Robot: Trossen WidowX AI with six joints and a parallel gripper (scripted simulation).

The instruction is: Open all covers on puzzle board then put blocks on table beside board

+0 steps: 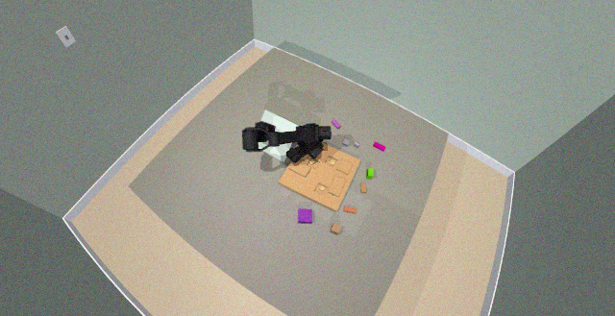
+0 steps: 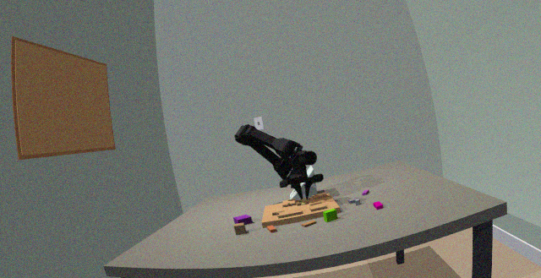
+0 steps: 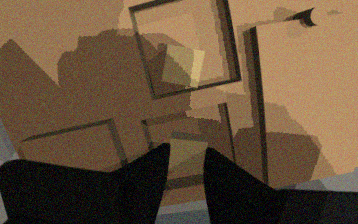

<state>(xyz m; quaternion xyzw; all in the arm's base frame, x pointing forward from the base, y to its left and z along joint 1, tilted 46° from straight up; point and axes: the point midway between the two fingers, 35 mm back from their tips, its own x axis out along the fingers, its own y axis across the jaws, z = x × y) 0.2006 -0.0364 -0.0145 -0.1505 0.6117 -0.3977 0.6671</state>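
Right now my gripper tip is 100 mm short of the tan puzzle board, 20 mm to the left of it and 10 mm above it. Also, from my gripper tip: grey block: 210 mm ahead, 190 mm to the left, 20 mm below; then brown piece: 320 mm ahead, 20 mm to the right, 20 mm below; then violet piece: 60 mm ahead, 270 mm to the left, 20 mm below.
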